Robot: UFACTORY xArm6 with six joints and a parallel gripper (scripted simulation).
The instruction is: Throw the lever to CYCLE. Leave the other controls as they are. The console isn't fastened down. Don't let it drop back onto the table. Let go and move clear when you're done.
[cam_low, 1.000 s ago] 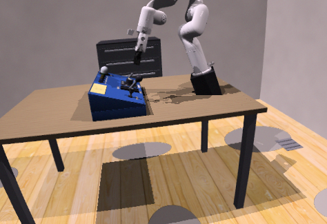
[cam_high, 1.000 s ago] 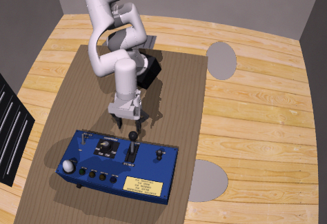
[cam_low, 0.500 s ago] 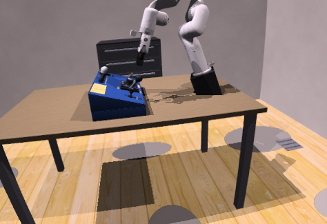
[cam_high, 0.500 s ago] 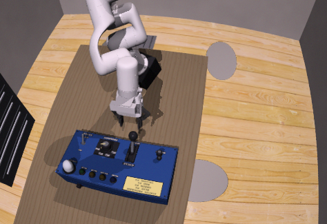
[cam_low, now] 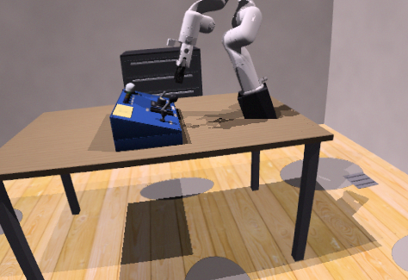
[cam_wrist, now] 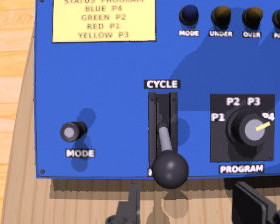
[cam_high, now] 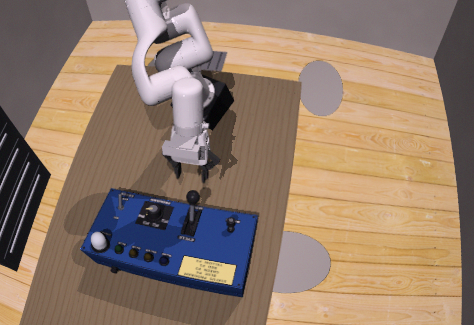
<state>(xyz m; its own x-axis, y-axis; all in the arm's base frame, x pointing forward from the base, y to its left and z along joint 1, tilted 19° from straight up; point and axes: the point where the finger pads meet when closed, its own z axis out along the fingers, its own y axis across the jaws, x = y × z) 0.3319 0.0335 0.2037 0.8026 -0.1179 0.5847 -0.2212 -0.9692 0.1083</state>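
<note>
My hand is 110 mm above the lever, 60 mm short of it and 10 mm to the left of it. The rest, counted from my hand: mode knob (120 mm below, 110 mm ahead, 100 mm to the left); blue console (150 mm below, 100 mm ahead, 80 mm to the right); program dial (150 mm to the right, 130 mm below, 60 mm ahead).
</note>
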